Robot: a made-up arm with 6 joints.
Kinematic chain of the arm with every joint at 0, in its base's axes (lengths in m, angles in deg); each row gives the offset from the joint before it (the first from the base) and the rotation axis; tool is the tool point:
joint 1: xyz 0 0 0.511 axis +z
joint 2: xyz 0 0 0 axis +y
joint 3: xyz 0 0 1.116 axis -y
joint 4: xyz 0 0 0 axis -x
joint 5: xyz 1.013 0 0 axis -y
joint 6: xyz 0 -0.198 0 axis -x
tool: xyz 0 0 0
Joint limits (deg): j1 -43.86..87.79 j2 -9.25..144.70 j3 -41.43..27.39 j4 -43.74..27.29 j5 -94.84..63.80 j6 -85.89..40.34
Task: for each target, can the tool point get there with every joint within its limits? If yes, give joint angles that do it. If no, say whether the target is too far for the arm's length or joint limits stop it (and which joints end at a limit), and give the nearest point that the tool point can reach.
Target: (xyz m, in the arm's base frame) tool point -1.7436 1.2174 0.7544
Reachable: no: joint limits stop it (at a limit: joint 1, joint 4) | nearest point 0.1873 1.1429 0.7544 | short by 1.932 m
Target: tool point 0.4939 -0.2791 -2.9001
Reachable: no: too far | nearest point 0.2739 -0.1548 -1.3415 | short by 1.579 m
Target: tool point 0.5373 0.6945 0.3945
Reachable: yes | joints 62.73 37.42 -35.49 -36.40 -43.31 -8.22
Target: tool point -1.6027 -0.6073 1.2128
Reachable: no: joint limits stop it (at a limit: joint 2, joint 3, joint 4) | nearest point -0.3516 -0.1332 -0.1555 | short by 1.914 m
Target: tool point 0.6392 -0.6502 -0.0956
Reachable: yes | joints -33.38 69.20 -26.51 -15.01 -59.49 28.31
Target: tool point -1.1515 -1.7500 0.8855
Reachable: no: joint limits stop it (at a limit: joint 1, joint 2, joint 3) | nearest point 0.3417 -0.5998 1.0476 | short by 1.892 m
